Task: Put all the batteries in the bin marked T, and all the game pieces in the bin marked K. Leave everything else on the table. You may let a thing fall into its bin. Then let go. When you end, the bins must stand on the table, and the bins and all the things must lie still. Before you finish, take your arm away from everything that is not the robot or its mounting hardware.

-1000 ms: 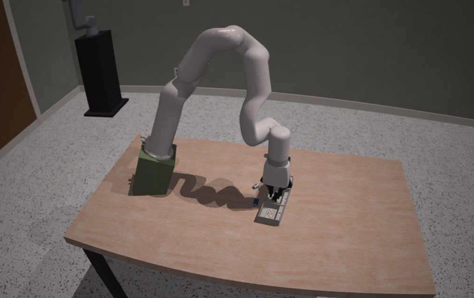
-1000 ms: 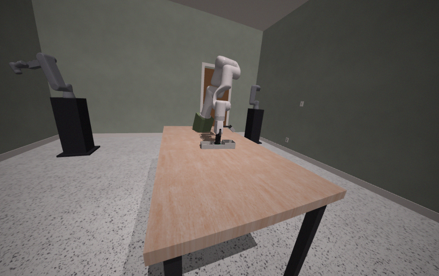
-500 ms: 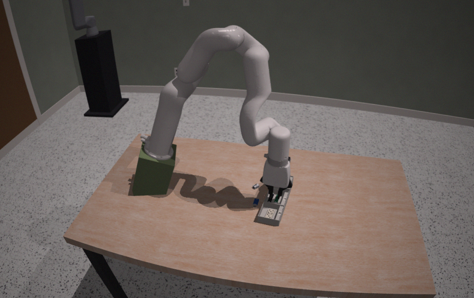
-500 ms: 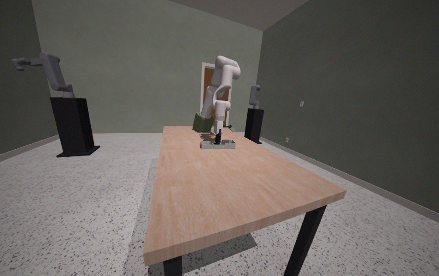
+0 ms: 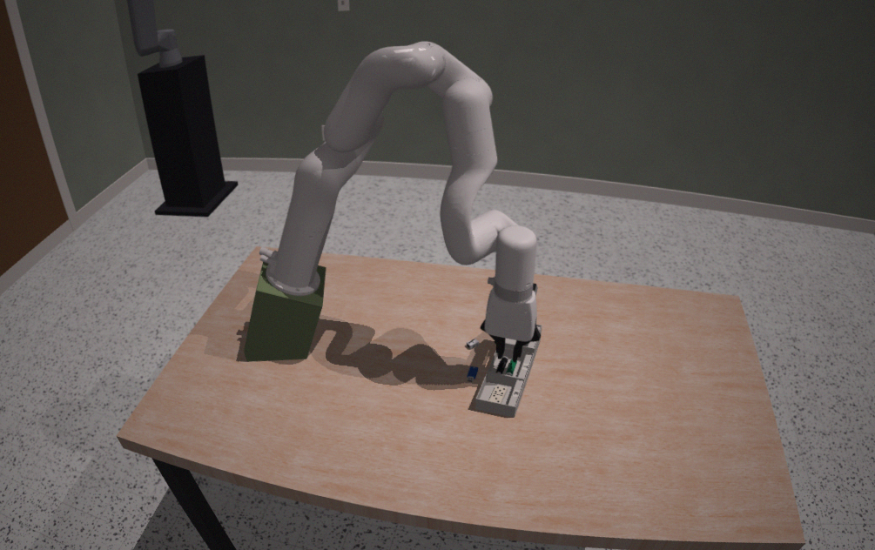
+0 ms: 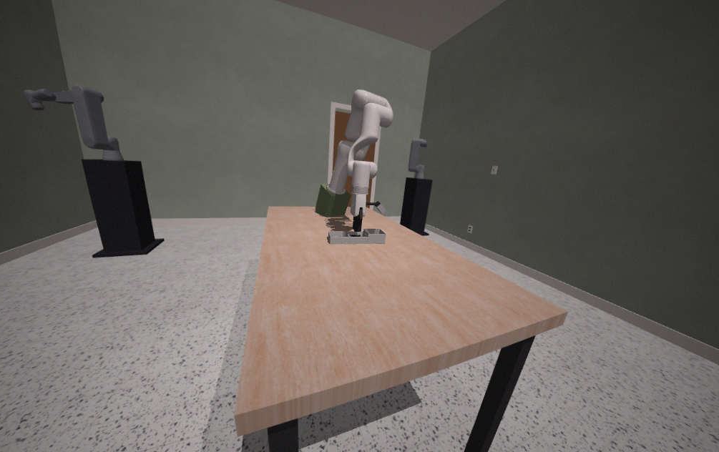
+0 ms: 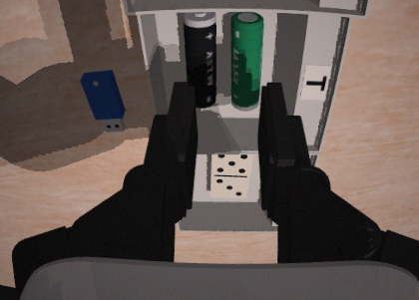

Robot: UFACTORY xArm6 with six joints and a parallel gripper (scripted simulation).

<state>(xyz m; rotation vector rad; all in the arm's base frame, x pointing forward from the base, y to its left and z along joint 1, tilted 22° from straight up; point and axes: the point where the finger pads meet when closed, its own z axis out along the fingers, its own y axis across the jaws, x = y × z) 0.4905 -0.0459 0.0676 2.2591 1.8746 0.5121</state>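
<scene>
Now: the bin 1 cm ahead of my hand and 5 cm below it. The rest, counted from my hand: black battery (1 cm behind, 5 cm below); green battery (1 cm ahead, 5 cm below); blue item (8 cm behind, 2 cm to the right, 6 cm below).
</scene>
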